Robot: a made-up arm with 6 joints. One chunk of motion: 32 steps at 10 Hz.
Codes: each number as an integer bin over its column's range. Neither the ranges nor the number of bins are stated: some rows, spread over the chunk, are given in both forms.
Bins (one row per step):
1: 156 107 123 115 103 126
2: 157 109 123 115 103 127
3: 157 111 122 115 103 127
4: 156 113 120 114 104 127
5: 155 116 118 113 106 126
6: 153 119 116 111 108 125
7: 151 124 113 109 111 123
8: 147 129 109 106 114 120
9: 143 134 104 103 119 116
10: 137 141 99 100 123 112
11: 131 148 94 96 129 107
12: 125 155 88 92 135 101
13: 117 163 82 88 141 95
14: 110 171 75 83 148 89
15: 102 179 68 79 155 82
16: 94 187 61 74 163 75
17: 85 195 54 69 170 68
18: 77 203 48 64 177 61
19: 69 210 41 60 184 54
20: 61 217 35 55 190 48
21: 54 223 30 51 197 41
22: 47 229 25 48 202 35
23: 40 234 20 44 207 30
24: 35 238 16 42 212 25
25: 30 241 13 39 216 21
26: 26 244 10 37 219 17
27: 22 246 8 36 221 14
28: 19 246 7 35 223 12
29: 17 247 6 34 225 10
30: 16 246 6 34 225 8
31: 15 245 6 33 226 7
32: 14 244 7 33 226 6
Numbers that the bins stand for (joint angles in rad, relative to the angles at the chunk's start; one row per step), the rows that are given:
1: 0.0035 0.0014 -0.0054 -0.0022 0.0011 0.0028
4: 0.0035 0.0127 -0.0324 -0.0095 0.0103 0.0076
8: -0.0371 0.0428 -0.1311 -0.0685 0.1016 -0.0259
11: -0.1092 0.0786 -0.2658 -0.1422 0.2387 -0.0881
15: -0.2400 0.1369 -0.4993 -0.2676 0.4763 -0.2077
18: -0.3527 0.1821 -0.6789 -0.3782 0.6773 -0.3082
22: -0.4880 0.2311 -0.8855 -0.4961 0.9057 -0.4325
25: -0.5647 0.2536 -0.9933 -0.5625 1.0336 -0.4995
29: -0.6233 0.2649 -1.0561 -0.5993 1.1159 -0.5522
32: -0.6369 0.2593 -1.0471 -0.6067 1.1250 -0.5713
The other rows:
2: 0.0080 0.0052 -0.0054 -0.0022 0.0011 0.0076
3: 0.0080 0.0089 -0.0144 -0.0022 0.0011 0.0076
5: -0.0010 0.0184 -0.0503 -0.0169 0.0285 0.0028
6: -0.0100 0.0240 -0.0683 -0.0316 0.0468 -0.0020
7: -0.0190 0.0334 -0.0952 -0.0464 0.0742 -0.0115
9: -0.0551 0.0522 -0.1760 -0.0906 0.1473 -0.0450
10: -0.0822 0.0654 -0.2209 -0.1127 0.1839 -0.0642
12: -0.1363 0.0918 -0.3197 -0.1717 0.2935 -0.1168
13: -0.1724 0.1068 -0.3736 -0.2012 0.3484 -0.1455
14: -0.2039 0.1219 -0.4365 -0.2381 0.4123 -0.1742
16: -0.2761 0.1520 -0.5622 -0.3044 0.5494 -0.2412
17: -0.3167 0.1671 -0.6251 -0.3413 0.6133 -0.2747
19: -0.3888 0.1953 -0.7418 -0.4076 0.7413 -0.3416
20: -0.4249 0.2085 -0.7957 -0.4445 0.7961 -0.3704
21: -0.4565 0.2198 -0.8406 -0.4740 0.8600 -0.4038
23: -0.5196 0.2405 -0.9304 -0.5256 0.9514 -0.4565
24: -0.5422 0.2480 -0.9663 -0.5404 0.9971 -0.4804
26: -0.5827 0.2593 -1.0202 -0.5772 1.0611 -0.5187
27: -0.6008 0.2631 -1.0382 -0.5846 1.0793 -0.5330
28: -0.6143 0.2631 -1.0471 -0.5920 1.0976 -0.5426
30: -0.6278 0.2631 -1.0561 -0.5993 1.1159 -0.5617
31: -0.6324 0.2612 -1.0561 -0.6067 1.1250 -0.5665

